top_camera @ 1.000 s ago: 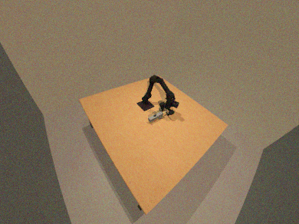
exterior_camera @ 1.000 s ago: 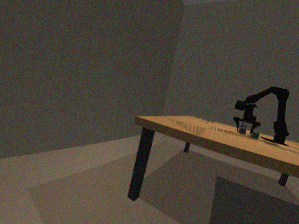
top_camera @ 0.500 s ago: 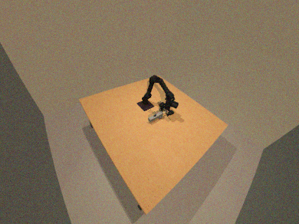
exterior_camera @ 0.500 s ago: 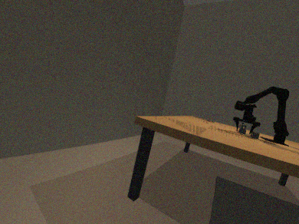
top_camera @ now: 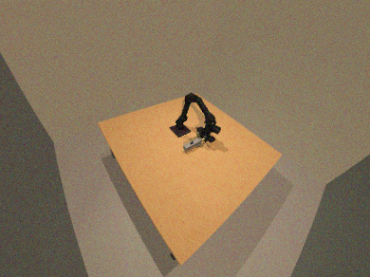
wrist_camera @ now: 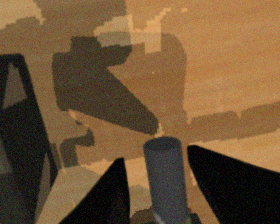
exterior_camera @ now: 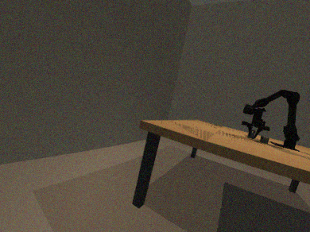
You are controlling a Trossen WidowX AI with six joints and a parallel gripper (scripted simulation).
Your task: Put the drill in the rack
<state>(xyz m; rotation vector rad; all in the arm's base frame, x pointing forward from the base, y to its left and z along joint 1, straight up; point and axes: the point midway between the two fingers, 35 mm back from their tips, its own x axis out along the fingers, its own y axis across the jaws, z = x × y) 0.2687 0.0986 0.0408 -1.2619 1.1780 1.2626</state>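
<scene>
Right now my gripper tip is 4 cm to the left of the drill and 3 cm below it. From my gripper tip the other things lie so: pale grey block 1 cm ahead, 14 cm to the right, 3 cm above; dark frame 8 cm behind, 2 cm to the left, 1 cm above.
</scene>
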